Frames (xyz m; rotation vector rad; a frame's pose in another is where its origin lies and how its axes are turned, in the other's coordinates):
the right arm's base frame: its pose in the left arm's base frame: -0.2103 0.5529 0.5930 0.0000 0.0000 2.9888
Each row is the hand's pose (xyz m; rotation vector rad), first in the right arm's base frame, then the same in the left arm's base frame.
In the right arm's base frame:
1: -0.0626 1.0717 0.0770 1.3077 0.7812 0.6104
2: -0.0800 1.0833 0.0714 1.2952 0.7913 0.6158
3: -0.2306 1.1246 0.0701 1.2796 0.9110 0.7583
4: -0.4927 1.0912 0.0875 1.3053 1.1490 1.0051
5: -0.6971 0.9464 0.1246 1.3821 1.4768 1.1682
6: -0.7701 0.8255 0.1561 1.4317 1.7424 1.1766
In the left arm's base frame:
1: -0.3115 -0.5158 0.6700 0.8376 -1.6816 -1.9385
2: -0.2961 -0.5300 0.6644 0.8504 -1.6658 -1.9396
3: -0.1535 -0.5937 0.6631 0.9528 -1.5813 -1.7852
4: 0.1106 -0.6006 0.6805 1.1221 -1.4902 -1.4488
5: 0.3346 -0.4886 0.7176 1.3440 -1.4657 -1.0636
6: 0.4252 -0.3802 0.7491 1.5343 -1.4707 -0.8213

